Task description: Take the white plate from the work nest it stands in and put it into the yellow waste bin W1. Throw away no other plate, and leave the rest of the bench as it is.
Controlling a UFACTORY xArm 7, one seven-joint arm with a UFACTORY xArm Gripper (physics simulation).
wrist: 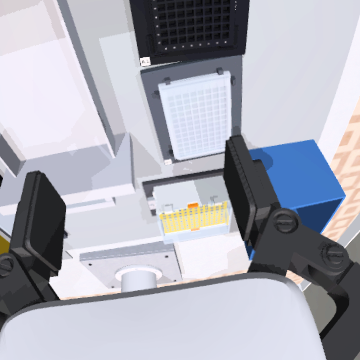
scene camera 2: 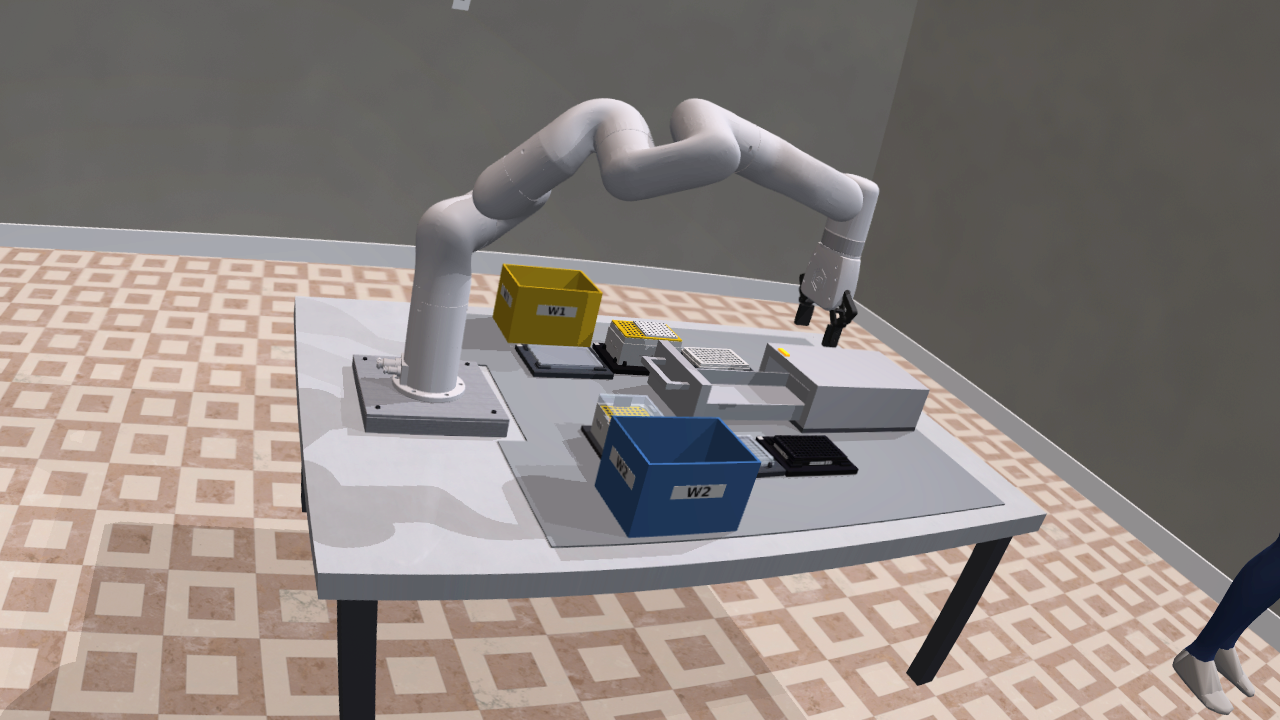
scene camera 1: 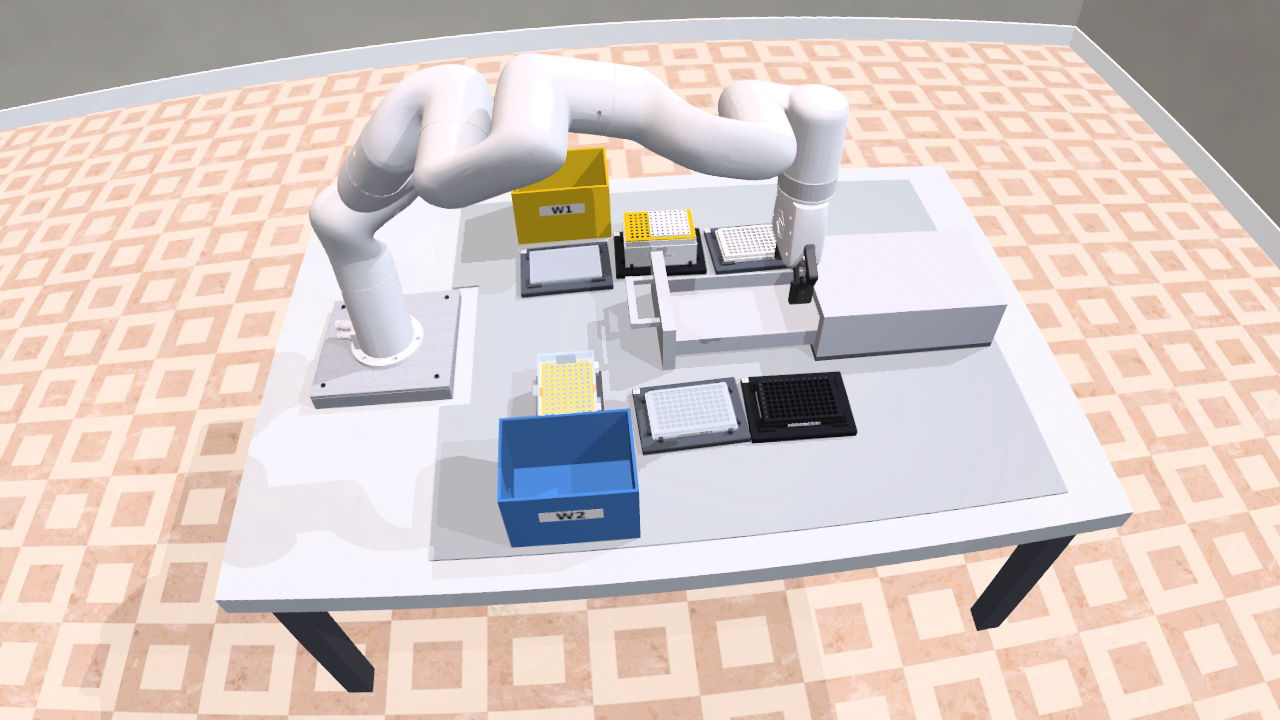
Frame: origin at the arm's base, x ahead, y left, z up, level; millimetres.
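Seen in the pictures: gripper, fingertip midpoint: [wrist: 137, 171] [scene camera 2: 814, 335] [scene camera 1: 792, 279]; arm's base, link origin: [wrist: 138, 272] [scene camera 2: 427, 386] [scene camera 1: 388, 342].
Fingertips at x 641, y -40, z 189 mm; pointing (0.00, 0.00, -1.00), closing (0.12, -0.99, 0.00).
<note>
Offsets run from my fingertips to a thing's top centre. "pt": to the spot under its first point.
The white plate @[dx -20, dy +316, dz -188 mm] [scene camera 1: 744, 243] [scene camera 2: 716, 358] stands in a dark nest at the back of the bench, behind the open drawer. In scene camera 1 the arm hides its right end. It does not show in the wrist view. The yellow waste bin W1 @[dx -382, dy +401, dz -94 mm] [scene camera 1: 562, 223] [scene camera 2: 547, 313] stands at the back left, and a sliver of it shows at the wrist view's left edge. My gripper [scene camera 1: 802, 288] [scene camera 2: 818, 326] [wrist: 137, 171] is open and empty. It hangs tilted above the bench, near the drawer cabinet and to the right of the white plate.
A drawer @[pt dx -55, dy +48, dz -172 mm] [scene camera 1: 742, 338] [scene camera 2: 756, 409] juts from its cabinet @[pt dx +210, dy +59, dz -147 mm] [scene camera 1: 904, 326] [scene camera 2: 863, 389]. A yellow-and-white tip rack @[dx -194, dy +296, dz -138 mm] [scene camera 1: 659, 237] stands between W1 and the white plate. In front are a clear plate @[dx -137, dy -81, dz -188 mm] [scene camera 1: 691, 410] [wrist: 200, 117], a black plate @[dx +30, dy -60, dz -188 mm] [scene camera 1: 798, 398] [wrist: 195, 25], a yellow tip box @[dx -320, dy -81, dz -137 mm] [scene camera 1: 567, 386] and blue bin W2 @[dx -301, dy -238, dz -94 mm] [scene camera 1: 572, 523].
</note>
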